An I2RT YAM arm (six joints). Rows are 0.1 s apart.
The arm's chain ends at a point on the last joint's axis. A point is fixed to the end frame.
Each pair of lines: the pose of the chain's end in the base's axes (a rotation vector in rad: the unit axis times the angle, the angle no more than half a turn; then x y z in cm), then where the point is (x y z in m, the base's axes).
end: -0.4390 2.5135 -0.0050 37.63 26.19 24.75
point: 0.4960 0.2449 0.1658
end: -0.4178 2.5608 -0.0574 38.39 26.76 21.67
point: 0.4999 0.2437 0.1314
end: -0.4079 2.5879 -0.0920 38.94 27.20 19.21
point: 0.5030 0.2439 0.1049
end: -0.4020 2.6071 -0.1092 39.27 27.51 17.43
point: 0.5046 0.2447 0.0856
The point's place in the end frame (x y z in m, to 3 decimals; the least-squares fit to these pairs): -0.043 -0.045 0.132
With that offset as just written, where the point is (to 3 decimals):
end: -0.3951 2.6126 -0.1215 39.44 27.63 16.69
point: 0.506 0.244 0.078
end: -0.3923 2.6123 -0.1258 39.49 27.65 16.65
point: 0.506 0.244 0.078
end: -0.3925 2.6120 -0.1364 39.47 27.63 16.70
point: 0.506 0.243 0.079
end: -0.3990 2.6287 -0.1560 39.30 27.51 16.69
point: 0.503 0.240 0.077
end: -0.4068 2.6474 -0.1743 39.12 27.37 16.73
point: 0.499 0.237 0.076
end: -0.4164 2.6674 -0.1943 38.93 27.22 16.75
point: 0.496 0.234 0.075
